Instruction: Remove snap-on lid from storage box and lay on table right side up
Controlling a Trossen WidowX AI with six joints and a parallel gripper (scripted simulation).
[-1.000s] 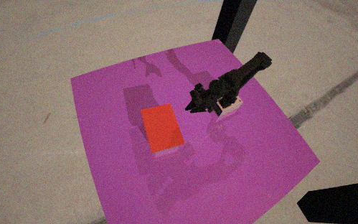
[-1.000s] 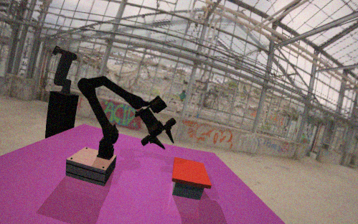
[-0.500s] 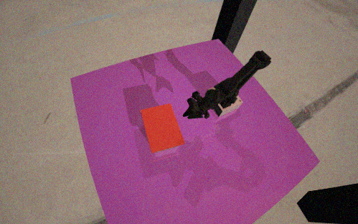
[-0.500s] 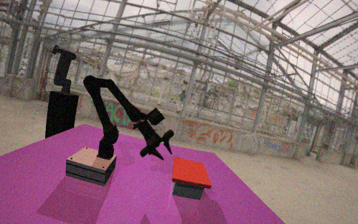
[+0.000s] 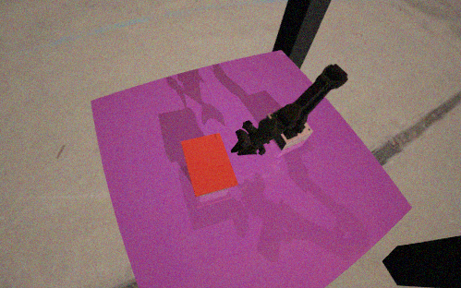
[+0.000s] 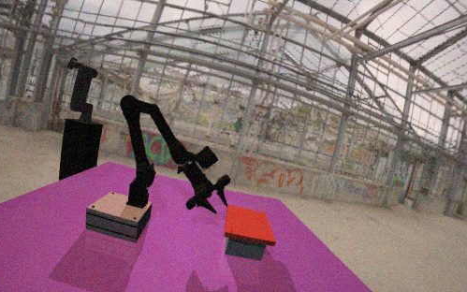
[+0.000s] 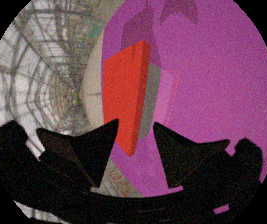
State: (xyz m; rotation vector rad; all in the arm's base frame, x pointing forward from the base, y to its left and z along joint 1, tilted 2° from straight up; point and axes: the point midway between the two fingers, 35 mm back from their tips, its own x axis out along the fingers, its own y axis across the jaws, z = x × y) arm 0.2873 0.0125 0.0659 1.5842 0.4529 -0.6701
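My gripper tip is 110 mm short of the lid, 30 mm above it and 20 mm to the left of it. Also, from my gripper tip: storage box (110 mm ahead, 70 mm below, 20 mm to the right).
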